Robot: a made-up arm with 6 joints. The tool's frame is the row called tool.
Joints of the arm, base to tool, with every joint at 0 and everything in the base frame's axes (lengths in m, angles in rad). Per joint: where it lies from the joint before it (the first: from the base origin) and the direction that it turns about. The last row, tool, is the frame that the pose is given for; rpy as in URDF.
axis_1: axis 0 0 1 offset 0.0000 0.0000 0.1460
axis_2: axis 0.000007 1 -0.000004 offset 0.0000 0.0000 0.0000
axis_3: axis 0.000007 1 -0.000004 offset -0.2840 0.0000 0.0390
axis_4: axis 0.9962 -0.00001 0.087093 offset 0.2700 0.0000 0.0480
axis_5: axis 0.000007 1 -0.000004 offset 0.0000 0.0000 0.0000
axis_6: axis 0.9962 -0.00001 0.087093 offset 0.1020 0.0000 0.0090
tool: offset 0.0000 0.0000 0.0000 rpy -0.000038 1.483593 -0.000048
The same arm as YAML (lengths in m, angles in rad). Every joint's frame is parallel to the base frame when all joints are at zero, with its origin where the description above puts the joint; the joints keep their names.
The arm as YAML. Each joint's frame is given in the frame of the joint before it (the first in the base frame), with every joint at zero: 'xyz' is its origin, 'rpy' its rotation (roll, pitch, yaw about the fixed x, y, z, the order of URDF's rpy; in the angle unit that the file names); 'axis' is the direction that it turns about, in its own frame. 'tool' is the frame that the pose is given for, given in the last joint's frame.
units:
  length: m
  angle: rad
joints:
  - name: axis_1
    type: revolute
    origin:
      xyz: [0.0, 0.0, 0.146]
      rpy: [0.0, 0.0, 0.0]
    axis: [0.0, 0.0, 1.0]
  - name: axis_2
    type: revolute
    origin:
      xyz: [0.0, 0.0, 0.0]
      rpy: [0.0, 0.0, 0.0]
    axis: [0.0, 1.0, 0.0]
  - name: axis_3
    type: revolute
    origin:
      xyz: [-0.284, 0.0, 0.039]
      rpy: [0.0, 0.0, 0.0]
    axis: [0.0, 1.0, 0.0]
  - name: axis_4
    type: revolute
    origin:
      xyz: [0.27, 0.0, 0.048]
      rpy: [0.0, 0.0, 0.0]
    axis: [0.9962, 0.0, 0.0871]
  - name: axis_5
    type: revolute
    origin:
      xyz: [0.0, 0.0, 0.0]
      rpy: [0.0, 0.0, 0.0]
    axis: [0.0, 1.0, 0.0]
  - name: axis_6
    type: revolute
    origin:
      xyz: [0.102, 0.0, 0.009]
      rpy: [0.0, 0.0, 0.0]
    axis: [0.9962, 0.0, 0.0871]
tool:
  origin:
    xyz: [0.0, 0.0, 0.0]
    rpy: [0.0, 1.4836, 0.0]

